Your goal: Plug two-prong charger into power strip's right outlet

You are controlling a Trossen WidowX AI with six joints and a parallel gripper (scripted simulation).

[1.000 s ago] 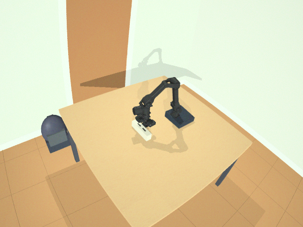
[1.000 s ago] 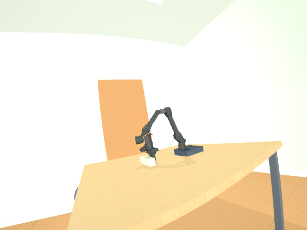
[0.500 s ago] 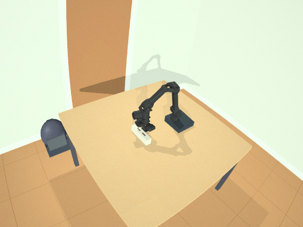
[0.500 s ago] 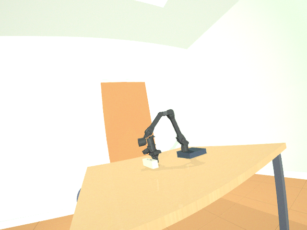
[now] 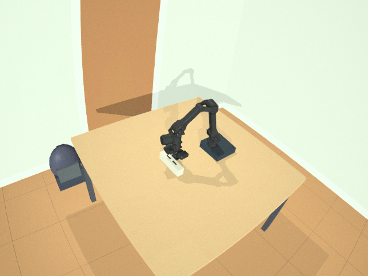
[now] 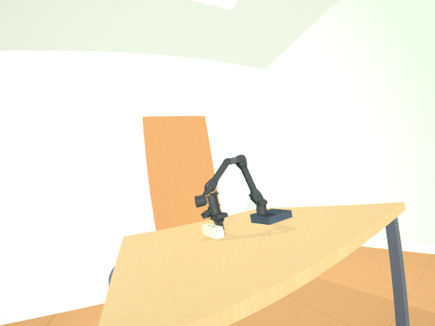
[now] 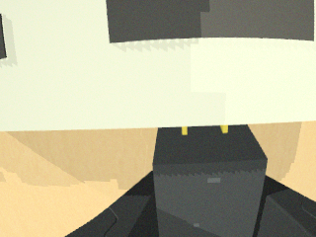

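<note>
My gripper tip is 20 mm short of the black two-prong charger and 10 mm below it.
</note>
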